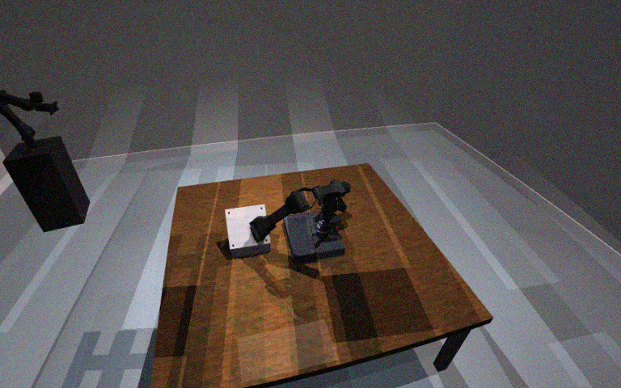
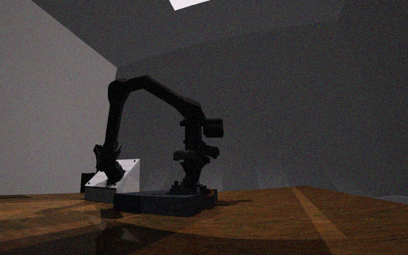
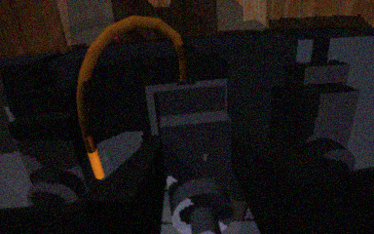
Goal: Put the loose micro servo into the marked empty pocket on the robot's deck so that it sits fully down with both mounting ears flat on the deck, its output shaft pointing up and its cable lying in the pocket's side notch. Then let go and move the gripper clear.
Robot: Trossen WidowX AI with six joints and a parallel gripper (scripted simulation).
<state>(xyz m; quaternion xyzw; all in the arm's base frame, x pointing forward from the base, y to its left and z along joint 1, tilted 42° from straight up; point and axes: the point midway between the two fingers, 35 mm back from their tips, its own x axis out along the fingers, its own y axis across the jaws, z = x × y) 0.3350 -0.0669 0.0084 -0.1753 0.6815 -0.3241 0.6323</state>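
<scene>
Right now my gripper tip is 120 mm past the dark grey robot deck, 20 mm to the right of it and 50 mm above it.
</scene>
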